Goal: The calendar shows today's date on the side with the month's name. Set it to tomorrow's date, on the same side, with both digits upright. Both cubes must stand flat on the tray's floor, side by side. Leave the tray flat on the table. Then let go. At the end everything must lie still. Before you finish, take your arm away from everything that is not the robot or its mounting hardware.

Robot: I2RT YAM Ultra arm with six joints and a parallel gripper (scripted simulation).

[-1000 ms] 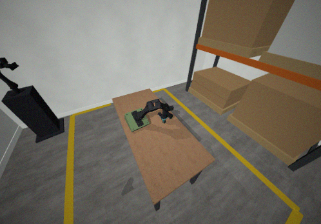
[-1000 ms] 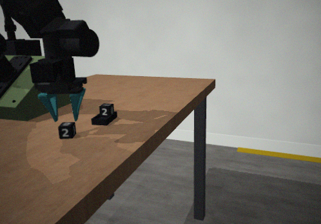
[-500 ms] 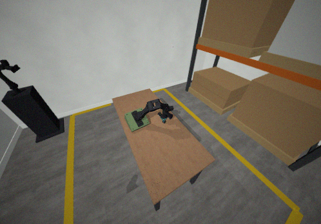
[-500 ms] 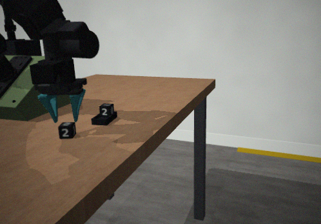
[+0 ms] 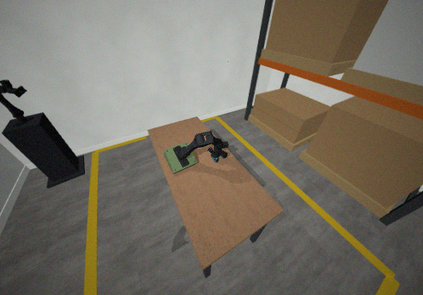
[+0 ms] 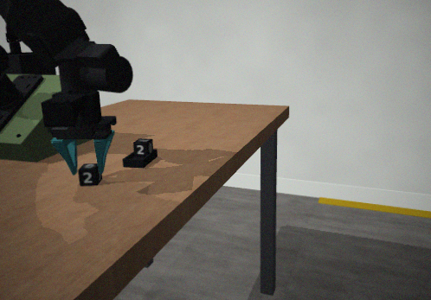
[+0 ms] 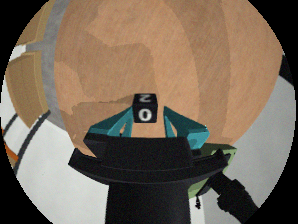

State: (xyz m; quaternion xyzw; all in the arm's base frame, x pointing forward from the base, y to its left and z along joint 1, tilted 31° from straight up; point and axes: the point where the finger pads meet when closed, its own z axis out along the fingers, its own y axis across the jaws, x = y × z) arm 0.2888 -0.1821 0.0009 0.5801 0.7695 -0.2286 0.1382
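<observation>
Right now the black cube is 1 cm below my hand. The rest, counted from my hand: black tray: 13 cm to the left, 4 cm ahead, 2 cm below.
</observation>
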